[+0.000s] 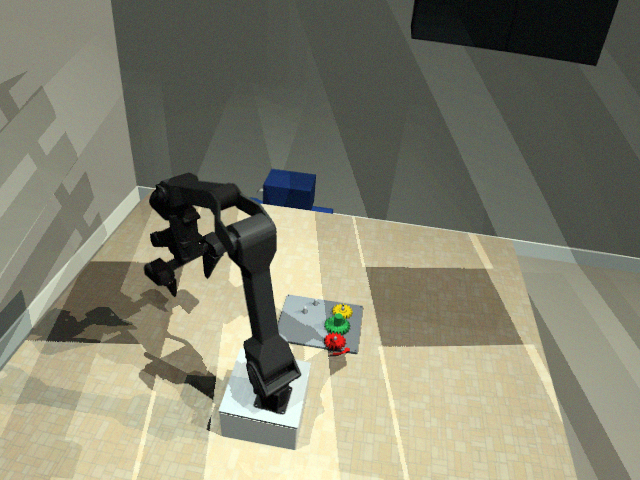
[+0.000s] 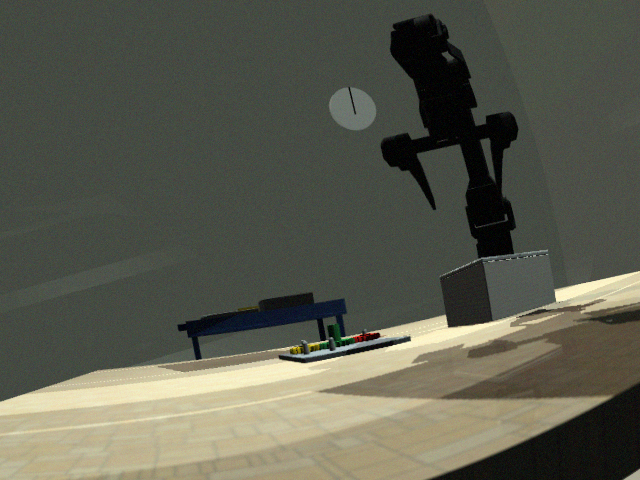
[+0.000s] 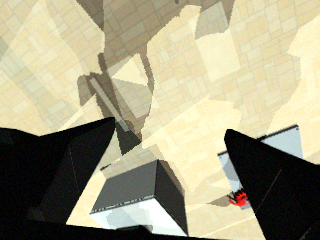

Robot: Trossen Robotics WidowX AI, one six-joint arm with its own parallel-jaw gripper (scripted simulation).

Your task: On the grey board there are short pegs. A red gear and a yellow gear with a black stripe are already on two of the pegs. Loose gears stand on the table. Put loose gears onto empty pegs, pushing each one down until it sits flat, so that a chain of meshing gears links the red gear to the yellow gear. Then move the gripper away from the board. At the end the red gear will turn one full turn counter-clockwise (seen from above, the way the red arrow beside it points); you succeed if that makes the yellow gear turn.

my gripper: image 1; image 2 467, 201; image 3
same spot on my gripper: (image 1: 210, 259) = (image 3: 275, 222)
